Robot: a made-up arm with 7 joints.
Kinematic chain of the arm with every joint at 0, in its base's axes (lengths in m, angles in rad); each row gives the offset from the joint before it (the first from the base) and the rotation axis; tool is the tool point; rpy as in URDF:
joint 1: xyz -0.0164 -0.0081 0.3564 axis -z
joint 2: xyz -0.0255 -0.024 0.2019 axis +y
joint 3: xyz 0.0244 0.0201 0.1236 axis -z
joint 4: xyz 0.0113 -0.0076 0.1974 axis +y
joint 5: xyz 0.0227 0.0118 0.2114 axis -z
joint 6: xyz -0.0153 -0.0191 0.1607 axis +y
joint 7: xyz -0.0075 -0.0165 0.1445 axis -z
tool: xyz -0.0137 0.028 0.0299 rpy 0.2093 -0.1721 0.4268
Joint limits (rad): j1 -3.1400..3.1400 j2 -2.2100..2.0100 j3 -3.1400..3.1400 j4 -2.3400..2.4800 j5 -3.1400..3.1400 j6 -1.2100..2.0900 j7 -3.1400..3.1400
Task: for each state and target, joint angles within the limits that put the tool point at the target. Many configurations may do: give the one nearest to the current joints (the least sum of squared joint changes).
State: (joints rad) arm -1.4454 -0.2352 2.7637 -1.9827 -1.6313 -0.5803 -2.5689
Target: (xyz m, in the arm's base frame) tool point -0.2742 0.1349 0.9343
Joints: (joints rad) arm -1.6688 -0.8353 2.8964 -2.1987 -1.5711 -0.8098 -2.5298
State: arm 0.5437 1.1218 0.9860 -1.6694 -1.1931 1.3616 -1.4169
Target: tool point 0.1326 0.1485 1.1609
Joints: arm 0.5272 0.8277 0.2818 -1.5475 -1.0031 1.1672 -1.4404
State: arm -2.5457 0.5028 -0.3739 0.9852 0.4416 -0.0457 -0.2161
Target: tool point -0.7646 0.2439 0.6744
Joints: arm -2.6361 0.9199 -0.3433 0.8248 0.4375 -0.0149 -0.2281
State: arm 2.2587 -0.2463 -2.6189 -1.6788 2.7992 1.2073 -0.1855
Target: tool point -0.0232 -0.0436 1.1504
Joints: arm 2.2123 -0.8430 -3.0606 -1.2797 2.6262 1.2358 -0.1569
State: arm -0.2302 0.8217 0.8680 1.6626 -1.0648 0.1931 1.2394
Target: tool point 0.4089 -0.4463 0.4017
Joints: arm 0.0069 1.0045 0.9156 1.5299 -1.0653 0.1240 1.2313
